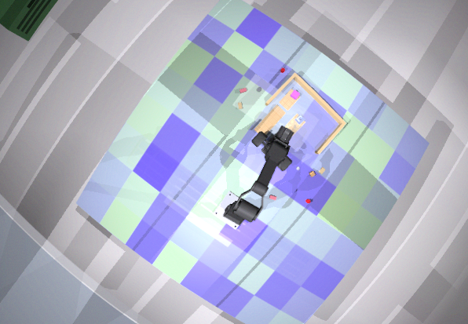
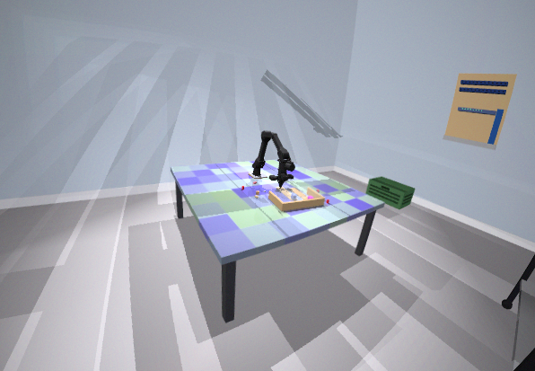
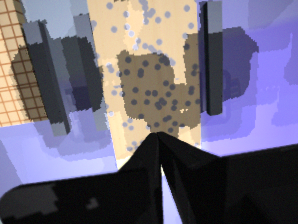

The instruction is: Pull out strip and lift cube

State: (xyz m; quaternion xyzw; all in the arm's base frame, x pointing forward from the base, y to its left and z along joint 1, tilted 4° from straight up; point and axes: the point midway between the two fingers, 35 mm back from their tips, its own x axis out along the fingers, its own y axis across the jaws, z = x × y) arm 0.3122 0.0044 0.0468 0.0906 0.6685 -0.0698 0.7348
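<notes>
Right now my gripper tip is 12 cm short of the strip and 7 cm to the right of it.
</notes>
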